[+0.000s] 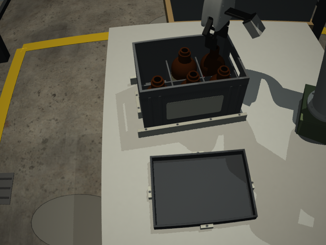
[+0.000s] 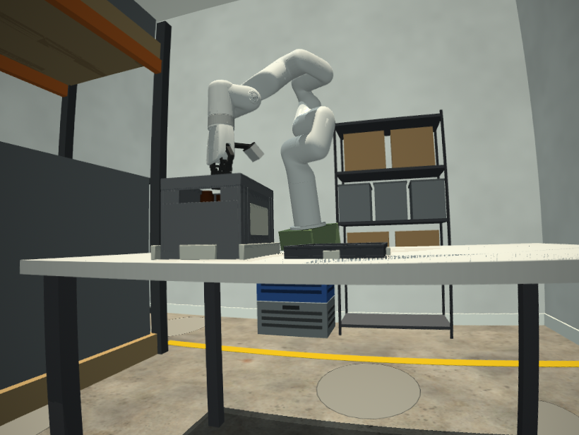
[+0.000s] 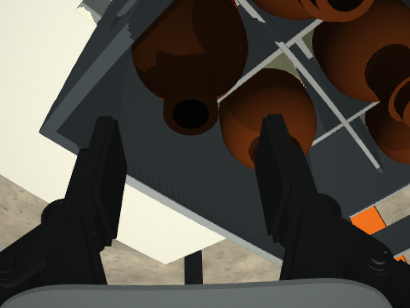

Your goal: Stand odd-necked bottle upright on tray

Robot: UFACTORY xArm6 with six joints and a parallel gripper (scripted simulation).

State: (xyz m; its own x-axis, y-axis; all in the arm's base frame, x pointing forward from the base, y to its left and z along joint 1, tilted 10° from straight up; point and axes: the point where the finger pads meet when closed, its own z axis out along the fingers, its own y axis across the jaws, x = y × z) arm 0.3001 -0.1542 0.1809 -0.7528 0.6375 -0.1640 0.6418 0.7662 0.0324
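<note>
My gripper is now 110 mm above the glass bottle. Round my hand: dark tray: 340 mm to the left, 190 mm below, 80 mm ahead; then dark crate: 120 mm below, 80 mm ahead, 50 mm to the left.
</note>
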